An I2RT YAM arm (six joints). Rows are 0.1 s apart.
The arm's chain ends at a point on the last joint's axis. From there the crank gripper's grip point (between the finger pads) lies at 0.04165 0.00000 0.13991 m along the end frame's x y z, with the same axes.
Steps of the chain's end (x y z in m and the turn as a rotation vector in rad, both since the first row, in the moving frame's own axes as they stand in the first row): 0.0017 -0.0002 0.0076 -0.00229 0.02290 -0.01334; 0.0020 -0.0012 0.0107 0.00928 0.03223 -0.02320; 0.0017 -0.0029 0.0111 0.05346 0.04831 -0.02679; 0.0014 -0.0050 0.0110 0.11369 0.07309 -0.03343
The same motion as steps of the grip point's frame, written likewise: 0.0049 -0.0005 0.0066 -0.00229 0.02290 -0.01334; 0.0065 -0.0035 0.0093 0.00928 0.03223 -0.02320; 0.0083 -0.0115 0.0087 0.05346 0.04831 -0.02679; 0.0112 -0.0222 0.0066 0.11369 0.07309 -0.03343
